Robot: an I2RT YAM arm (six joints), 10 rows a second.
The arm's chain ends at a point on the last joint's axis. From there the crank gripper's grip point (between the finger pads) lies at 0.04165 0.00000 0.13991 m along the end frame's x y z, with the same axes.
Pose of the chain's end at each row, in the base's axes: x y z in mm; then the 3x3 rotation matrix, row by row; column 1 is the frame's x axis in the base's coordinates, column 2 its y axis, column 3 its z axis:
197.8 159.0 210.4; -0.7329 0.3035 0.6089; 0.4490 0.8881 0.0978; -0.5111 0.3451 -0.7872
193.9 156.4 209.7; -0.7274 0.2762 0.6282; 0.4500 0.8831 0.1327; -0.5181 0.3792 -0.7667
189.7 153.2 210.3; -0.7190 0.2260 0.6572; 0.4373 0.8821 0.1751; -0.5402 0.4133 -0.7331
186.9 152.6 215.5; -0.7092 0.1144 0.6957; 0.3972 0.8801 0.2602; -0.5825 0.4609 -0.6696
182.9 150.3 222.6; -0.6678 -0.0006 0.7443; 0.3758 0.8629 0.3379; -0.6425 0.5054 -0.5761
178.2 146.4 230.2; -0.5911 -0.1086 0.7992; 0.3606 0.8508 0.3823; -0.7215 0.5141 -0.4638
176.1 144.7 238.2; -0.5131 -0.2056 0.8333; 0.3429 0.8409 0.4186; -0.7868 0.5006 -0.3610
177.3 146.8 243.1; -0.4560 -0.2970 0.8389; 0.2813 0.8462 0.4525; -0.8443 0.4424 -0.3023
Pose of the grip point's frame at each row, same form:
252.5 191.4 79.0; -0.7329 0.3035 0.6089; 0.4490 0.8881 0.0978; -0.5111 0.3451 -0.7872
251.5 193.7 80.9; -0.7274 0.2762 0.6282; 0.4500 0.8831 0.1327; -0.5181 0.3792 -0.7667
251.7 195.9 85.2; -0.7190 0.2260 0.6572; 0.4373 0.8821 0.1751; -0.5402 0.4133 -0.7331
254.7 205.5 97.6; -0.7092 0.1144 0.6957; 0.3972 0.8801 0.2602; -0.5825 0.4609 -0.6696
259.2 213.2 115.2; -0.6678 -0.0006 0.7443; 0.3758 0.8629 0.3379; -0.6425 0.5054 -0.5761
265.4 214.9 135.3; -0.5911 -0.1086 0.7992; 0.3606 0.8508 0.3823; -0.7215 0.5141 -0.4638
271.3 217.5 154.9; -0.5131 -0.2056 0.8333; 0.3429 0.8409 0.4186; -0.7868 0.5006 -0.3610
275.7 221.8 165.6; -0.4560 -0.2970 0.8389; 0.2813 0.8462 0.4525; -0.8443 0.4424 -0.3023

